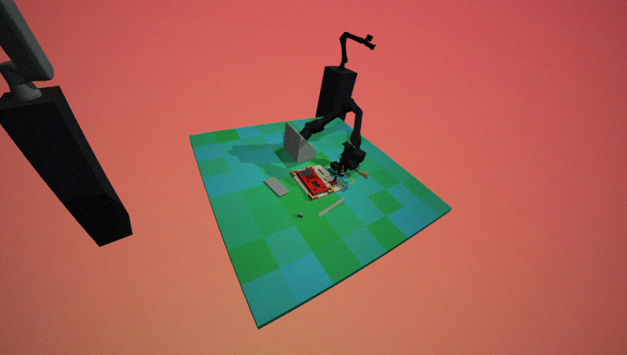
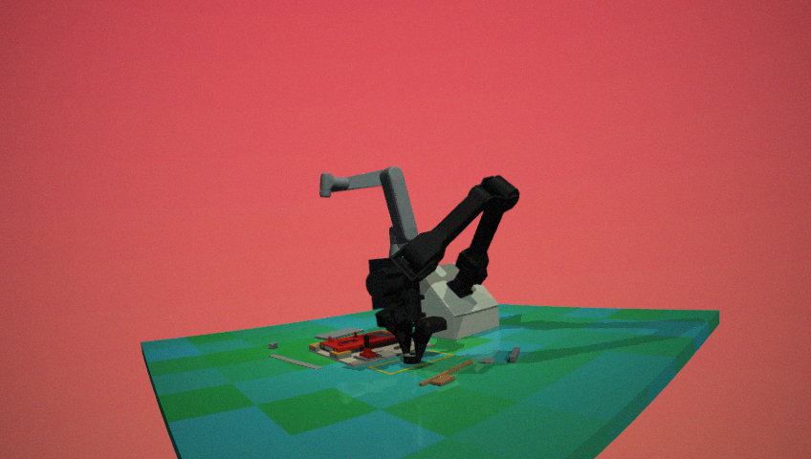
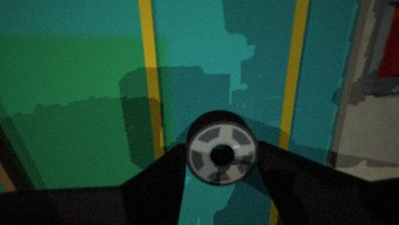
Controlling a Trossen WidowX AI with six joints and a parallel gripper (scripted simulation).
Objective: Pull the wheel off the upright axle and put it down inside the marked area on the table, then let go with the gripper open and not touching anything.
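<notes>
Right now the dark wheel is right at my gripper tip. Round my gripper tip: wooden stick: 130 mm to the left, 30 mm ahead; then grey strip: 240 mm to the right, 180 mm ahead, 10 mm below.
</notes>
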